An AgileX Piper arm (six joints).
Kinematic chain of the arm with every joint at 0, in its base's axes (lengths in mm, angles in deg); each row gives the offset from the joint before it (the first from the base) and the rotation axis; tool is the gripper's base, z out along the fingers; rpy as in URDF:
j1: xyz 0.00 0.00 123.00 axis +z
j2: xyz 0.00 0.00 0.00 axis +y
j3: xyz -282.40 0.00 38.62 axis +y
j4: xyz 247.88 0.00 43.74 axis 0.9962 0 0.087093
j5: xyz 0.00 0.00 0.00 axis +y
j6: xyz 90.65 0.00 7.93 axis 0.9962 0 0.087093
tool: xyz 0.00 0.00 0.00 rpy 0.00 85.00 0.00
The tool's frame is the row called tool.
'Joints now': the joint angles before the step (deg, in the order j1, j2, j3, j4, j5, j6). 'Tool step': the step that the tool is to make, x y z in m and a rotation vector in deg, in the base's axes. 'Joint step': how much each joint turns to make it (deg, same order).
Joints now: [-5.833, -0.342, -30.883, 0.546, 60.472, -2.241]
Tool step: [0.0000, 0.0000, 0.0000, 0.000, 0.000, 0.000]
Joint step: [0.000, 0.000, 0.000, 0.000, 0.000, 0.000]
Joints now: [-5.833, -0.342, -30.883, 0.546, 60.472, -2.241]
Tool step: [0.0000, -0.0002, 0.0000, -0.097, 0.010, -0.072]
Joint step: [0.019, 0.004, 0.002, -0.141, -0.006, 0.018]
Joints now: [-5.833, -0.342, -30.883, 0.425, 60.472, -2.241]
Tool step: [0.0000, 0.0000, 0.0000, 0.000, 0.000, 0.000]
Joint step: [0.000, 0.000, 0.000, 0.000, 0.000, 0.000]
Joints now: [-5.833, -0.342, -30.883, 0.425, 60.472, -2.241]
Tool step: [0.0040, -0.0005, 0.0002, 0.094, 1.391, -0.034]
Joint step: [0.006, 1.394, 0.001, -0.065, -0.001, 0.006]
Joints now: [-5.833, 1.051, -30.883, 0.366, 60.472, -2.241]
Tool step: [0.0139, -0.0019, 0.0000, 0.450, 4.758, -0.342]
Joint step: [-0.023, 4.829, 0.004, -0.343, -0.055, 0.287]
